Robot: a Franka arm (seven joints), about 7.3 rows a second.
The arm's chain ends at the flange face. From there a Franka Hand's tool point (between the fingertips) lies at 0.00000 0.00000 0.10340 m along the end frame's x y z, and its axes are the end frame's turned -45 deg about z.
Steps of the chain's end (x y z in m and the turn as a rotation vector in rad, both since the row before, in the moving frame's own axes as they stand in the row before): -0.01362 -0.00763 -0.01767 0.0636 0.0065 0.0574; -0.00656 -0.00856 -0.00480 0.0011 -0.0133 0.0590; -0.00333 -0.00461 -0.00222 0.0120 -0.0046 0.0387; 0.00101 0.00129 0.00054 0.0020 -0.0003 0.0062; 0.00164 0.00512 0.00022 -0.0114 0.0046 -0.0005; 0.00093 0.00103 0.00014 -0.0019 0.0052 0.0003; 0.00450 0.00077 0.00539 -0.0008 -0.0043 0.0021
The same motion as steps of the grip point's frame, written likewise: 0.00100 -0.01905 -0.01788 0.0404 0.0496 0.0574; 0.00055 -0.01177 -0.00481 0.0102 -0.0086 0.0590; 0.00147 -0.00682 -0.00223 0.0117 0.0052 0.0387; -0.00007 0.00146 0.00054 0.0016 0.0012 0.0062; -0.00296 0.00595 0.00021 -0.0113 -0.0048 -0.0005; 0.00017 0.00191 0.00014 -0.0050 0.0023 0.0003; 0.00226 0.00347 0.00539 0.0025 -0.0036 0.0021
